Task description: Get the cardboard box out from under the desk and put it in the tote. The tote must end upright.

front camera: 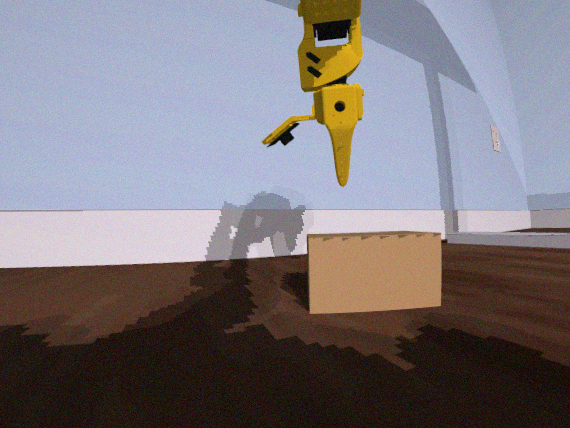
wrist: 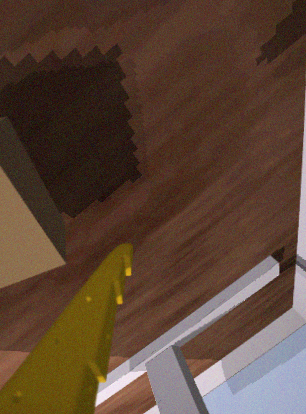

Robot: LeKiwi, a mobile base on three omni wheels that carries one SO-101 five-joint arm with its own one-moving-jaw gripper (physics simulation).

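Places are measured from the arm's base along level axes (x left, y back, z up), in metres.
Pixels of known places: end effector, tool point: (front camera: 342, 181) (wrist: 131, 255).
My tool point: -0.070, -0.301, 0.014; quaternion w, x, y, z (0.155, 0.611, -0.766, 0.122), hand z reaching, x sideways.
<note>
For each thing: its top centre in the pictures, then the offset to it from my tool point, as dx, dy, dz. "spot": a spot on its surface instead.
- cardboard box, middle of its top: (front camera: 365, 233) +0.003, +0.072, -0.053
- grey desk frame bar, surface spot: (front camera: 510, 239) spot: -0.391, -0.142, -0.090
- grey leg, surface spot: (wrist: 175, 380) spot: -0.467, +0.027, -0.020
- outlet, middle of its top: (front camera: 493, 126) -0.873, -0.586, +0.354
The cardboard box (front camera: 375, 274) (wrist: 22, 230) stands on the wooden floor, right of centre in the front view, with its broad tan side toward the camera. In the wrist view part of it shows at the left edge. My gripper (front camera: 304, 164) is open and empty, in the air above the box's height. Its fixed jaw points down over the box's left part in the front view, and the moving jaw swings out to the left. In the wrist view the notched fixed jaw shows, its tip to the right of the box. The tote does not show in either view.
A grey desk frame bar (front camera: 510, 239) (wrist: 210, 310) lies low at the right, with a grey leg (wrist: 175, 380) joining it in the wrist view. The blue wall (front camera: 125, 110) with its white baseboard (front camera: 100, 237) stands behind the box. An outlet (front camera: 495, 138) is on the wall.
</note>
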